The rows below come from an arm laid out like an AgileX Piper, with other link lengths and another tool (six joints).
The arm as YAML. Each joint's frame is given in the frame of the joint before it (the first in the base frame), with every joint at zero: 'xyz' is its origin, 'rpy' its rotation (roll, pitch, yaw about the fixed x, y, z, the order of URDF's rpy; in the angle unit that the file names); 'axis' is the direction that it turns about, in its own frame. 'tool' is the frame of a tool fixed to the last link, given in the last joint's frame.
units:
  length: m
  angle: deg
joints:
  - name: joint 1
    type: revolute
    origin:
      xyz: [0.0, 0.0, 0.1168]
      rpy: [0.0, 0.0, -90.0]
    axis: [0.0, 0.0, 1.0]
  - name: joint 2
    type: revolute
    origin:
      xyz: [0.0, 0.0, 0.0]
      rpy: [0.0, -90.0, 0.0]
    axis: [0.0, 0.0, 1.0]
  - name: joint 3
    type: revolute
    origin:
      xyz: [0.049, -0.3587, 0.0]
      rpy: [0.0, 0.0, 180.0]
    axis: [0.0, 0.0, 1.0]
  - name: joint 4
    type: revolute
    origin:
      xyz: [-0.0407, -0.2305, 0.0]
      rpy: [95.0, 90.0, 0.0]
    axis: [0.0, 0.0, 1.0]
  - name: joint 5
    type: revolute
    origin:
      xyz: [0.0, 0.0, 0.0]
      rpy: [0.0, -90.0, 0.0]
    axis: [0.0, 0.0, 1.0]
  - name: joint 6
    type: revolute
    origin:
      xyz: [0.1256, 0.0, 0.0]
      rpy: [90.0, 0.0, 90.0]
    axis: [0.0, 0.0, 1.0]
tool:
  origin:
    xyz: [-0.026, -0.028, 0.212]
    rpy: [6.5, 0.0, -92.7]
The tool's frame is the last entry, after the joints.
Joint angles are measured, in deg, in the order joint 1, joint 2, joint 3, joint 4, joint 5, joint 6. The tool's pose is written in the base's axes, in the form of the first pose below.
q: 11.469 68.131 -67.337 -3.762 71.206 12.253
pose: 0.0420, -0.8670, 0.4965, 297.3; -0.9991, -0.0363, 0.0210, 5.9; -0.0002, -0.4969, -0.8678, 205.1; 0, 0, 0, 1
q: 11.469 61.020 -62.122 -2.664 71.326 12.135
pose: 0.0458, -0.8534, 0.5193, 262.0; -0.9987, -0.0271, 0.0435, 4.8; -0.0231, -0.5206, -0.8535, 203.0; 0, 0, 0, 1
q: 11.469 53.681 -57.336 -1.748 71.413 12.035
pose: 0.0506, -0.8323, 0.5521, 230.2; -0.9977, -0.0176, 0.0651, 3.5; -0.0445, -0.5541, -0.8313, 200.1; 0, 0, 0, 1
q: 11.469 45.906 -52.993 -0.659 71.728 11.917
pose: 0.0586, -0.8036, 0.5923, 200.1; -0.9958, -0.0055, 0.0910, 3.5; -0.0699, -0.5951, -0.8006, 196.4; 0, 0, 0, 1
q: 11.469 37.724 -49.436 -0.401 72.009 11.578
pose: 0.0702, -0.7574, 0.6492, 175.6; -0.9942, -0.0001, 0.1074, 0.1; -0.0812, -0.6530, -0.7530, 195.7; 0, 0, 0, 1
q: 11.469 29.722 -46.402 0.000 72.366 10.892
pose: 0.0888, -0.7035, 0.7051, 154.9; -0.9920, 0.0017, 0.1266, -1.6; -0.0903, -0.7107, -0.6977, 194.0; 0, 0, 0, 1
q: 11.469 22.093 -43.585 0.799 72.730 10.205
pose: 0.1106, -0.6482, 0.7534, 137.1; -0.9885, 0.0066, 0.1508, -0.5; -0.1027, -0.7614, -0.6401, 189.5; 0, 0, 0, 1
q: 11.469 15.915 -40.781 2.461 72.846 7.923
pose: 0.1576, -0.6034, 0.7817, 124.0; -0.9820, -0.0127, 0.1882, 7.1; -0.1037, -0.7974, -0.5945, 181.1; 0, 0, 0, 1
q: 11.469 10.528 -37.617 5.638 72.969 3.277
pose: 0.2425, -0.5647, 0.7889, 112.3; -0.9659, -0.0644, 0.2508, 24.5; -0.0908, -0.8228, -0.5610, 168.0; 0, 0, 0, 1
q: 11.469 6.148 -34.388 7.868 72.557 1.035
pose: 0.2887, -0.5362, 0.7932, 105.1; -0.9530, -0.0813, 0.2919, 36.5; -0.0920, -0.8402, -0.5344, 153.9; 0, 0, 0, 1
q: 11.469 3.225 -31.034 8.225 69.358 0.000
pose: 0.3005, -0.4928, 0.8166, 111.1; -0.9502, -0.0807, 0.3010, 39.0; -0.0824, -0.8664, -0.4925, 148.6; 0, 0, 0, 1
